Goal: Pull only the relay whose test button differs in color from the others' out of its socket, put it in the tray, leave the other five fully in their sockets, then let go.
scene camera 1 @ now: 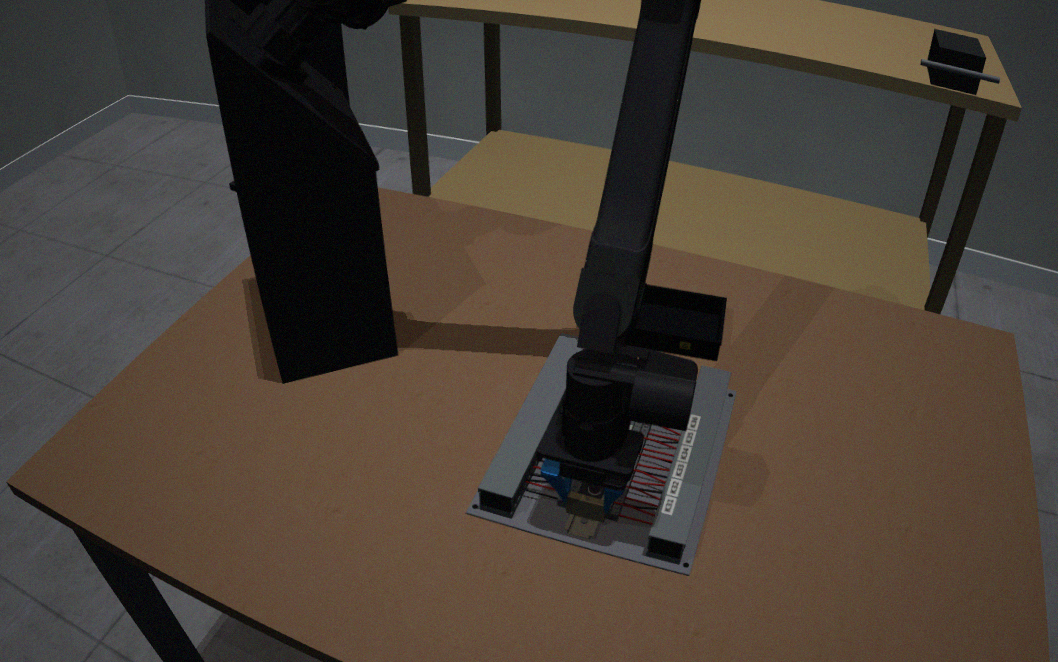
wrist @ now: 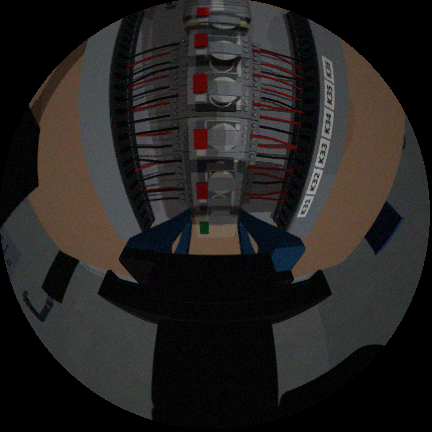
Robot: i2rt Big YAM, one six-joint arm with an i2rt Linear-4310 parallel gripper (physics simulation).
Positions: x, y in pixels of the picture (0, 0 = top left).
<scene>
my gripper: scene camera 1 586, 504; wrist 214, 213
</scene>
